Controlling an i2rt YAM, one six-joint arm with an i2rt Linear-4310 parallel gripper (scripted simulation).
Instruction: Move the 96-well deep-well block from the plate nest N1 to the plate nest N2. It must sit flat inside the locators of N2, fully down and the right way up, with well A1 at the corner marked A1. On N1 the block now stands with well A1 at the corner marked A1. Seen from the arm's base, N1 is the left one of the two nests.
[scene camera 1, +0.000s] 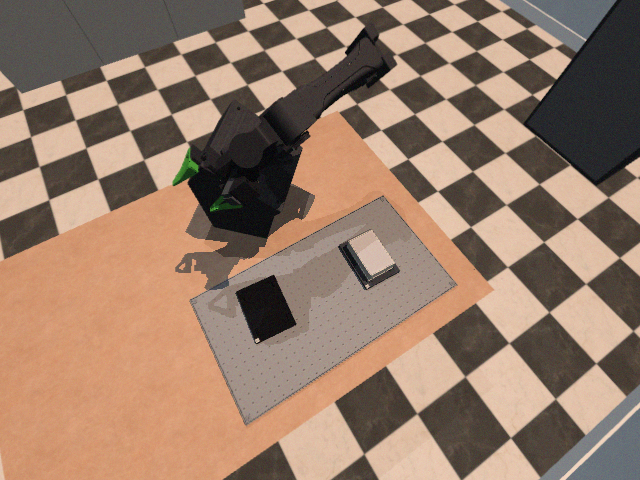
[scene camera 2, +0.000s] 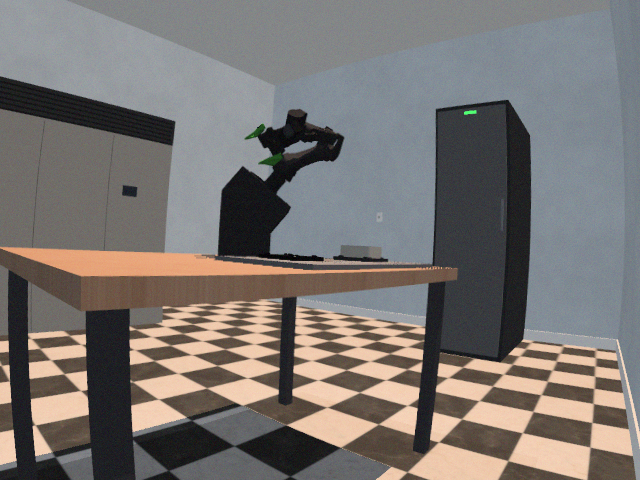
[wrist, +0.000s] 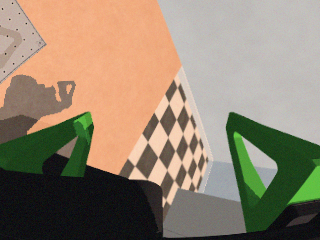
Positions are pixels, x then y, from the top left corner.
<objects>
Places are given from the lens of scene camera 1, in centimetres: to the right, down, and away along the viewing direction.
my gripper (scene camera 1: 192, 197): -27, -9, 67
deep-well block (scene camera 1: 373, 259): 16, 6, 94
plate nest N2 (scene camera 1: 265, 307): -16, 19, 91
</objects>
